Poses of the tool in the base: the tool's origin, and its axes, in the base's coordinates. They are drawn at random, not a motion.
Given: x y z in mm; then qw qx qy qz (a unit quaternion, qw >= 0).
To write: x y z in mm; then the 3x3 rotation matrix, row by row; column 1 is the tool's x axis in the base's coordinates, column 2 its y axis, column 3 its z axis. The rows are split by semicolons. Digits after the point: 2 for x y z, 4 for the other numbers.
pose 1, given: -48.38 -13.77 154.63 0.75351 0.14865 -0.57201 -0.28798
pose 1, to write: -48.38 -13.77 154.63; 0.1797 0.2639 -0.9476; -0.6040 0.7899 0.1054; 0.7764 0.5535 0.3014
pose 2, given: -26.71 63.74 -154.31 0.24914 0.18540 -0.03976 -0.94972
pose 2, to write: -26.71 63.74 -154.31; -0.8071 0.4585 -0.3720; -0.4880 -0.8727 -0.0169; -0.3323 0.1679 0.9281
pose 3, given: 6.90 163.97 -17.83 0.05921 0.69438 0.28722 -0.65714
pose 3, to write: 6.90 163.97 -17.83; -0.0287 0.4767 -0.8786; 0.3211 -0.8280 -0.4597; -0.9466 -0.2953 -0.1293
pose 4, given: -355.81 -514.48 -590.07 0.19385 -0.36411 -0.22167 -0.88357
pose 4, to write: -355.81 -514.48 -590.07; -0.6597 0.5040 0.5575; -0.1811 -0.8266 0.5329; 0.7294 0.2506 0.6366
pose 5, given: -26.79 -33.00 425.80 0.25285 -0.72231 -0.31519 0.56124
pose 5, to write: -26.79 -33.00 425.80; 0.1713 0.1715 -0.9702; 0.7391 -0.6734 0.0115; -0.6514 -0.7191 -0.2422
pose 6, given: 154.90 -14.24 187.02 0.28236 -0.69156 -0.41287 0.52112
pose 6, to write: 154.90 -14.24 187.02; 0.1160 0.2768 -0.9539; 0.8653 -0.4996 -0.0398; -0.4876 -0.8208 -0.2974
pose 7, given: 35.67 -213.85 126.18 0.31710 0.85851 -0.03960 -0.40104
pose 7, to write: 35.67 -213.85 126.18; 0.6752 0.1863 -0.7137; -0.3223 -0.7958 -0.5127; -0.6635 0.5762 -0.4772
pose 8, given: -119.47 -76.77 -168.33 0.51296 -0.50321 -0.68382 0.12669
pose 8, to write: -119.47 -76.77 -168.33; 0.0327 0.5582 -0.8290; 0.8182 0.4615 0.3430; 0.5740 -0.6895 -0.4416
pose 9, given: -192.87 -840.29 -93.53 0.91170 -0.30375 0.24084 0.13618
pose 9, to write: -192.87 -840.29 -93.53; 0.8469 -0.3946 0.3564; 0.1020 0.7784 0.6194; -0.5219 -0.4883 0.6995
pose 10, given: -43.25 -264.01 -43.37 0.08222 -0.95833 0.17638 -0.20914
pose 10, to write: -43.25 -264.01 -43.37; 0.8503 -0.3037 0.4299; -0.3724 -0.9243 0.0838; 0.3718 -0.2314 -0.8990
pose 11, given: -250.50 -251.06 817.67 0.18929 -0.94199 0.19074 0.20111
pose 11, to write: -250.50 -251.06 817.67; 0.8463 -0.4355 -0.3067; -0.2832 -0.8556 0.4333; -0.4511 -0.2799 -0.8474
